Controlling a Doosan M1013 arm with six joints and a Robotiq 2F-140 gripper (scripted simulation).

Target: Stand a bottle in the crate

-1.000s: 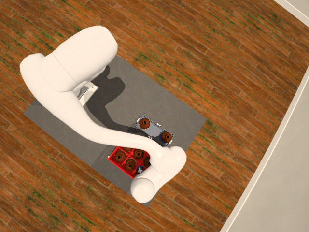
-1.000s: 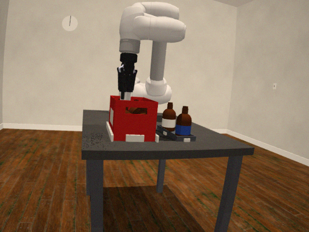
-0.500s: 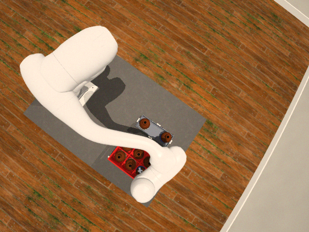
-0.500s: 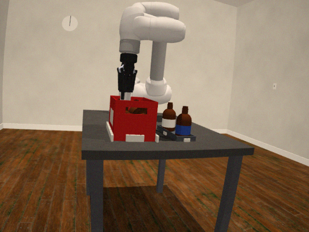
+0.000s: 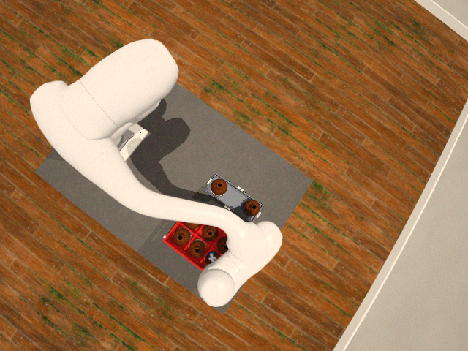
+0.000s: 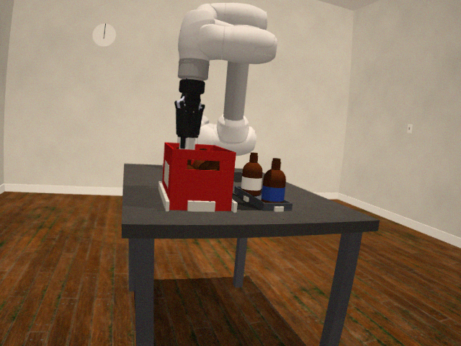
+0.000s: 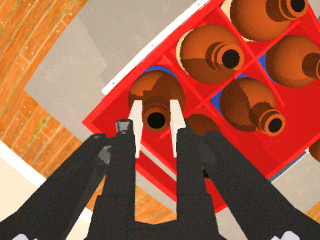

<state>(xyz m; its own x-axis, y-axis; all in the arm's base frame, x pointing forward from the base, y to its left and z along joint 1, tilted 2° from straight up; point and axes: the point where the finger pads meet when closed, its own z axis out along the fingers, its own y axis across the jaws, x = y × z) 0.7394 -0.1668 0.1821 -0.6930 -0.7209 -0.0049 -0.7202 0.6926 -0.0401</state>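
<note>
Now: hand 90 mm past the red crate, 50 mm to the right of it and 90 mm above it. The rest, counted from my hand: tray 80 mm behind, 290 mm to the left, 160 mm below.
</note>
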